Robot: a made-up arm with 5 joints. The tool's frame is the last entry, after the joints. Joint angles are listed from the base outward.
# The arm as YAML. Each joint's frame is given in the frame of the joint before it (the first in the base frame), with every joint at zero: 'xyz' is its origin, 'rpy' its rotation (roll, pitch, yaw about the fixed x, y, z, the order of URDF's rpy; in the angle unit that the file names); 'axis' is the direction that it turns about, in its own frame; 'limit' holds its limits. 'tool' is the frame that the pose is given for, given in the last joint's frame.
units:
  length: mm
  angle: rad
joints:
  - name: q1
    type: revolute
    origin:
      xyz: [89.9, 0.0, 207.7]
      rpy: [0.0, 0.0, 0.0]
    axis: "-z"
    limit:
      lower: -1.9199
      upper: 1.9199
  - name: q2
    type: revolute
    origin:
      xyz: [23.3, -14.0, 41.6]
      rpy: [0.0, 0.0, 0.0]
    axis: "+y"
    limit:
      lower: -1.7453
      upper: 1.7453
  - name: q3
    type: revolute
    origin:
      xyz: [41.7, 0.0, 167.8]
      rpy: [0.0, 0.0, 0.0]
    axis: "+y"
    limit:
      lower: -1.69
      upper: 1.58
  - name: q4
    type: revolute
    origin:
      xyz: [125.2, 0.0, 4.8]
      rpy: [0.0, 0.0, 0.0]
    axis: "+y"
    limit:
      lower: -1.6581
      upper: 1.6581
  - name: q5
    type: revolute
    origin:
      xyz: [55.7, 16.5, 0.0]
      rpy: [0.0, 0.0, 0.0]
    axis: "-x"
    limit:
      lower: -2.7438
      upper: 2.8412
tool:
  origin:
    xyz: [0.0, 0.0, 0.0]
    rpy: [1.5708, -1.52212, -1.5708]
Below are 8 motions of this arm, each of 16 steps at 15 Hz.
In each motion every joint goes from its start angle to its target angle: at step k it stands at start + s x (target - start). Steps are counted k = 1, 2, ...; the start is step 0. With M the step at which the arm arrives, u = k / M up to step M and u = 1 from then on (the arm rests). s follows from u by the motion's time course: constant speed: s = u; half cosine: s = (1 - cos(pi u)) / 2; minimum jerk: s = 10 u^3 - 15 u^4 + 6 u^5.
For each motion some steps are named. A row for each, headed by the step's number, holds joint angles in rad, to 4 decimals.
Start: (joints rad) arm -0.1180 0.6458 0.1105 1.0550 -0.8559
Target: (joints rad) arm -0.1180 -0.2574 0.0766 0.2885 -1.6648
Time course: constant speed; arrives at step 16
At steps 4, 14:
4: -0.1180 0.4200 0.1020 0.8634 -1.0581
14: -0.1180 -0.1445 0.0808 0.3843 -1.5637

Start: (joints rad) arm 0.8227 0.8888 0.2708 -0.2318 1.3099
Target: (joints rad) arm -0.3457 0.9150 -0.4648 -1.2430 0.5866
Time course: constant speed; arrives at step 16
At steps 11, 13, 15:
11: 0.0194 0.9068 -0.2349 -0.9270 0.8126
13: -0.1266 0.9101 -0.3269 -1.0534 0.7222
15: -0.2727 0.9134 -0.4188 -1.1798 0.6318

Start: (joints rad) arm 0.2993 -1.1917 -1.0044 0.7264 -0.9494
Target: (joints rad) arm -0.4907 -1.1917 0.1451 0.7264 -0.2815
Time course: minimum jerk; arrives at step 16
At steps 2, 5, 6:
2: 0.2866 -1.1917 -0.9859 0.7264 -0.9387
5: 0.1571 -1.1917 -0.7975 0.7264 -0.8292
6: 0.0819 -1.1917 -0.6880 0.7264 -0.7656

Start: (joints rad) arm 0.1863 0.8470 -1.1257 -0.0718 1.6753
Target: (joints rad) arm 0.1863 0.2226 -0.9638 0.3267 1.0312
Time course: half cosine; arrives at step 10
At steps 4, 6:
4: 0.1863 0.6313 -1.0698 0.0659 1.4528
6: 0.1863 0.4383 -1.0197 0.1890 1.2537

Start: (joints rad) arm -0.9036 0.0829 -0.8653 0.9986 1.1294
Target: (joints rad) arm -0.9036 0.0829 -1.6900 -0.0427 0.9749
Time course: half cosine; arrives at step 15
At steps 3, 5, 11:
3: -0.9036 0.0829 -0.9441 0.8992 1.1146
5: -0.9036 0.0829 -1.0715 0.7383 1.0908
11: -0.9036 0.0829 -1.5536 0.1296 1.0005

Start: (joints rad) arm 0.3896 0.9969 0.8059 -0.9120 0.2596
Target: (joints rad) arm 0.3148 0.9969 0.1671 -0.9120 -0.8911
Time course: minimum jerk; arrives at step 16
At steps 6, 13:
6: 0.3690 0.9969 0.6301 -0.9120 -0.0571
13: 0.3184 0.9969 0.1983 -0.9120 -0.8350

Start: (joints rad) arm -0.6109 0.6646 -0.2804 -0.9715 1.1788
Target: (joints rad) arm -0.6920 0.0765 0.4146 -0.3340 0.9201
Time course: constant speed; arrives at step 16
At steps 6, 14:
6: -0.6413 0.4441 -0.0198 -0.7324 1.0818
14: -0.6819 0.1500 0.3277 -0.4137 0.9524

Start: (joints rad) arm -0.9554 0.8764 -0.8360 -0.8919 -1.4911
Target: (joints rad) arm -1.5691 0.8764 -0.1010 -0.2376 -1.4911
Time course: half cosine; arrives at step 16
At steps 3, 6, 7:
3: -1.0071 0.8764 -0.7741 -0.8368 -1.4911
6: -1.1448 0.8764 -0.6091 -0.6899 -1.4911
7: -1.2024 0.8764 -0.5402 -0.6286 -1.4911

